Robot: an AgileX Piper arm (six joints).
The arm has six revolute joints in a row. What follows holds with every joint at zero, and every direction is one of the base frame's.
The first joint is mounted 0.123 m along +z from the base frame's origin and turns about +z.
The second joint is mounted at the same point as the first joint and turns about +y.
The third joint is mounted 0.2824 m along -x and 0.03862 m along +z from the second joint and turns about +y.
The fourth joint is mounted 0.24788 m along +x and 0.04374 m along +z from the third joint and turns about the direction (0.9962, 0, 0.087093).
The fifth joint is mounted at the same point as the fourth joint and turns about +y.
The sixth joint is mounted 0.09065 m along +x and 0.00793 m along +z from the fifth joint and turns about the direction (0.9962, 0, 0.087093).
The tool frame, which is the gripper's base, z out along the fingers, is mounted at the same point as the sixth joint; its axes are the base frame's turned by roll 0, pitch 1.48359 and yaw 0 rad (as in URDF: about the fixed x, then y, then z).
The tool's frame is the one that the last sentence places.
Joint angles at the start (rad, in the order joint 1, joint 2, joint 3, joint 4, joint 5, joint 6): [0.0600, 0.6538, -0.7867, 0.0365, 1.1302, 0.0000]
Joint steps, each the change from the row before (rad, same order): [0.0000, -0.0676, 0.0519, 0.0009, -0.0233, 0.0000]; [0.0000, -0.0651, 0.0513, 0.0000, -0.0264, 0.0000]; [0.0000, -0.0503, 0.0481, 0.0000, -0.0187, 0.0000]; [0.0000, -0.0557, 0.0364, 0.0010, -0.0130, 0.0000]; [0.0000, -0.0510, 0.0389, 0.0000, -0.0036, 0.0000]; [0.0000, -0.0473, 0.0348, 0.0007, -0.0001, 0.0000]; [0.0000, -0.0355, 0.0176, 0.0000, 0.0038, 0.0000]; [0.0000, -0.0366, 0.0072, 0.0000, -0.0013, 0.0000]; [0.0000, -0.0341, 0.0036, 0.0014, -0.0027, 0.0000]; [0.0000, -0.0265, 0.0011, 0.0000, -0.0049, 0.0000]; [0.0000, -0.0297, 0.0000, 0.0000, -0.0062, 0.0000]
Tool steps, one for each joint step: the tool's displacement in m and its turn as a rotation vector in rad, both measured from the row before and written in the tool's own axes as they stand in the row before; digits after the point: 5 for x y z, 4 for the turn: [0.01415, -0.00015, -0.00083, -0.0011, -0.0390, -0.0001]; [0.01333, -0.00027, 0.00003, -0.0002, -0.0402, -0.0005]; [0.01193, -0.00032, 0.00230, 0.0000, -0.0209, -0.0001]; [0.01057, -0.00011, -0.00087, -0.0012, -0.0323, -0.0001]; [0.01138, -0.00025, 0.00084, -0.0002, -0.0157, -0.0004]; [0.01047, -0.00018, 0.00093, -0.0008, -0.0126, -0.0001]; [0.00646, -0.00009, -0.00098, -0.0003, -0.0141, -0.0006]; [0.00404, 0.00003, -0.00336, -0.0006, -0.0307, -0.0010]; [0.00301, 0.00018, -0.00381, -0.0018, -0.0332, -0.0003]; [0.00173, 0.00007, -0.00336, -0.0005, -0.0303, -0.0009]; [0.00162, 0.00010, -0.00407, -0.0006, -0.0359, -0.0010]
